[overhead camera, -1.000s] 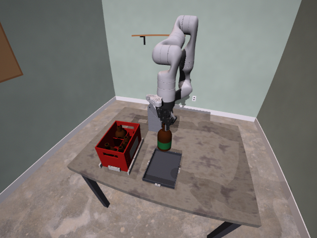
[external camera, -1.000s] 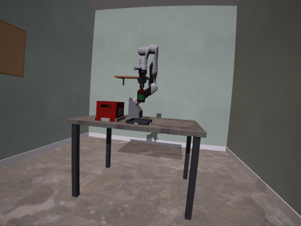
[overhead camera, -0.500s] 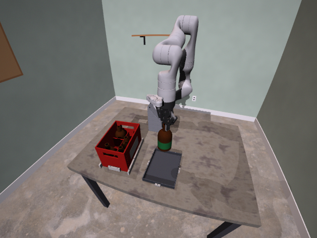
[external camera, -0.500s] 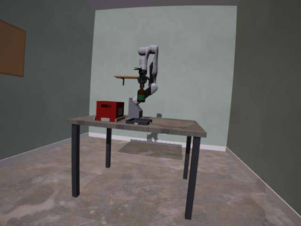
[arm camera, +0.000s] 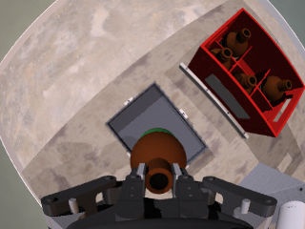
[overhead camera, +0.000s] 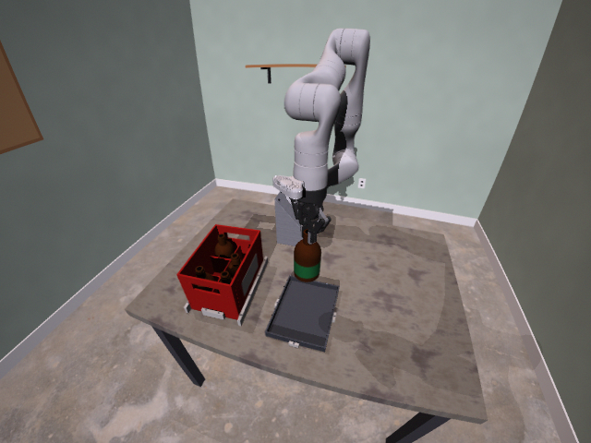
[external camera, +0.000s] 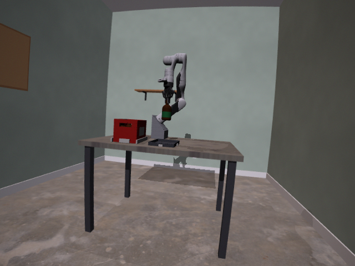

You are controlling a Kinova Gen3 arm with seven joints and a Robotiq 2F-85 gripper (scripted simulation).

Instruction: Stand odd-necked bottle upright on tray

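Right now the dark tray is 32 cm below my hand. Also, from my hand: crate 3 cm behind, 30 cm to the right, 25 cm below.
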